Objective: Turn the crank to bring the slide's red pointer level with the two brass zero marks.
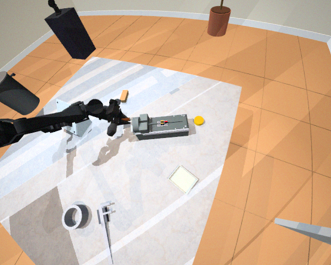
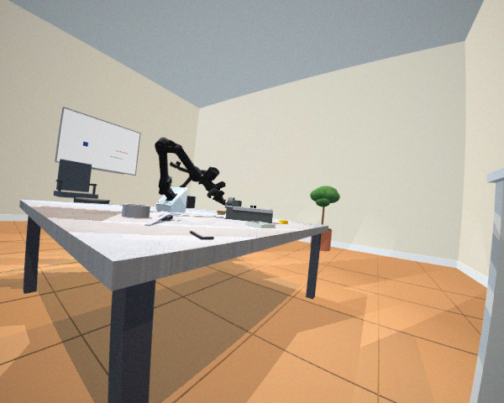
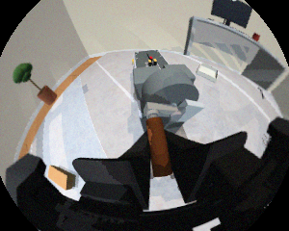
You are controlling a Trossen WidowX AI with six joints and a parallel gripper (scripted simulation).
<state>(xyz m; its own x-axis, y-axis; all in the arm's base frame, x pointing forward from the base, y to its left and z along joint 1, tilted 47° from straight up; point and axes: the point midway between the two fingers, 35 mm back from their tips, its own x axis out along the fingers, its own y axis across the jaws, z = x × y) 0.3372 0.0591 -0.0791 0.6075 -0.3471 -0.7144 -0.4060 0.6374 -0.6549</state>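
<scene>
Now: gripper tip 20 mm past the orange-brown crank handle, 10 mm to the left of it and 20 mm below it. The rest, counted from my gripper tip: tan block (170 mm behind, 190 mm to the left, 60 mm below); then red pointer (180 mm ahead, 50 mm to the left, 10 mm above); then yellow disc (320 mm ahead, 150 mm to the left, 70 mm below).
</scene>
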